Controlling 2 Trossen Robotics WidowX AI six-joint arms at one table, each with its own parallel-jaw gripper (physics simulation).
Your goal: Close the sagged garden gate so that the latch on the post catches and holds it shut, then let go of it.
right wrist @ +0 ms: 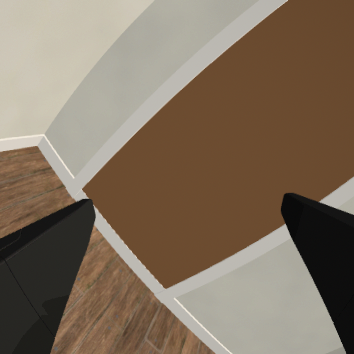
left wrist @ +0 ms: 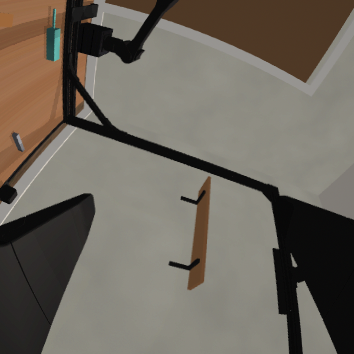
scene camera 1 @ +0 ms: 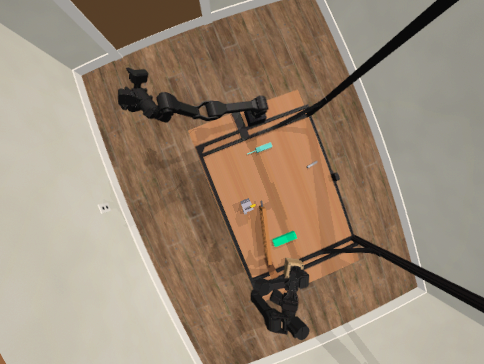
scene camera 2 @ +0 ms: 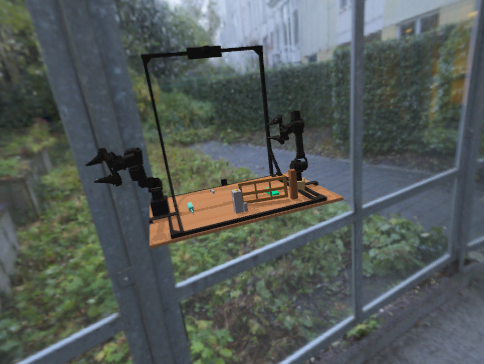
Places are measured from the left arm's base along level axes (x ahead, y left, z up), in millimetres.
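Pixels of known places: left gripper, between the fingertips: (left wrist: 186, 204) (scene camera 1: 292, 275) (scene camera 2: 267, 131); right gripper, between the fingertips: (right wrist: 189, 205) (scene camera 1: 126, 77) (scene camera 2: 90, 173); left arm's base, origin of its link: (scene camera 2: 297, 179); right arm's base, origin of its link: (left wrist: 105, 42) (scene camera 1: 256, 112) (scene camera 2: 157, 199).
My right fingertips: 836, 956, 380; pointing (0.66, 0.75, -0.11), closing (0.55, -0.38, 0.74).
For each thing: its middle in the pictures, then the offset to it from my right fingertips, as dx, dy, dz. "*": a spot on its surface instead.
- wooden gate, middle of its body: (scene camera 1: 255, 230) (scene camera 2: 260, 194) -613, -666, -375
- brown hinge post, a spot on its surface: (scene camera 2: 293, 185) * -820, -772, -359
- grey latch post, a spot on its surface: (scene camera 1: 246, 206) * -474, -587, -317
- latch post's yellow piece, a spot on its surface: (scene camera 1: 253, 206) * -468, -626, -322
- green block, middle of its body: (scene camera 1: 284, 238) (scene camera 2: 272, 192) -658, -869, -441
- teal tool, middle of its body: (left wrist: 52, 34) (scene camera 1: 259, 149) (scene camera 2: 190, 208) -132, -618, -443
- small grey bar, middle of its body: (left wrist: 17, 141) (scene camera 1: 312, 164) (scene camera 2: 212, 191) -164, -968, -449
The wooden gate (scene camera 1: 265, 235) (scene camera 2: 256, 192) stands upright between the brown hinge post (scene camera 2: 293, 185) and the grey latch post (scene camera 1: 246, 206) (scene camera 2: 237, 201). In scene camera 1 its free end lies just right of the latch post's yellow piece (scene camera 1: 253, 206); whether the latch has caught is too small to tell. My left gripper (scene camera 1: 283, 291) (scene camera 2: 270, 130) (left wrist: 186, 204) is open and empty, raised high near the hinge end, away from the gate. My right gripper (scene camera 1: 131, 72) (scene camera 2: 92, 172) (right wrist: 189, 205) is open and empty, outside the table, far from the gate.
A green block (scene camera 1: 284, 239) (scene camera 2: 272, 193) lies beside the gate. A teal tool (scene camera 1: 264, 147) (scene camera 2: 190, 206) (left wrist: 53, 45) and a small grey bar (scene camera 1: 312, 164) (scene camera 2: 212, 191) (left wrist: 18, 141) lie on the table. A beige block (scene camera 1: 294, 265) is by the left arm's base. Black frame rails edge the table.
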